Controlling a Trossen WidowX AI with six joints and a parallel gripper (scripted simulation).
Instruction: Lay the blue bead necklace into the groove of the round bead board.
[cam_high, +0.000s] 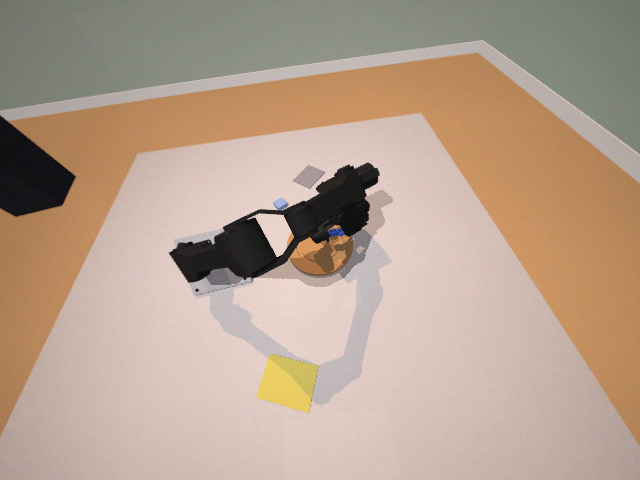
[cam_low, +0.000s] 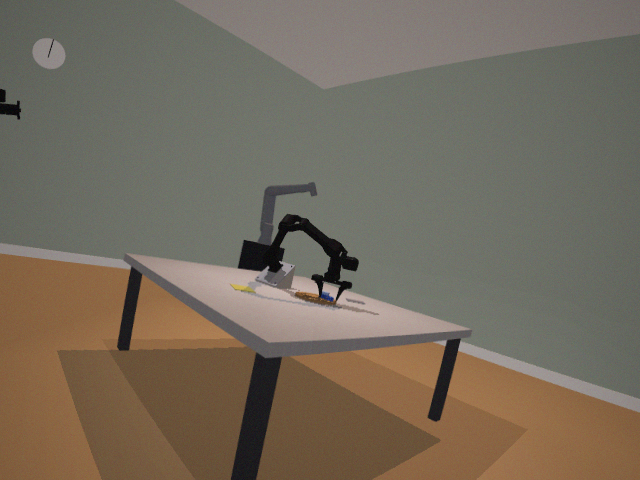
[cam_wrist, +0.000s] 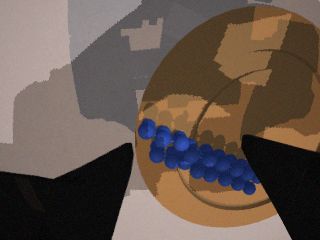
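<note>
My gripper tip is 6 cm past the round bead board, 1 cm to the left of it and 1 cm above it. From my gripper tip the other things lie so: yellow square patch (22 cm behind, 34 cm to the right, 2 cm below); flat grey tile (2 cm behind, 30 cm to the left, 2 cm below); light blue cube (15 cm behind, 19 cm to the left, 1 cm below).
</note>
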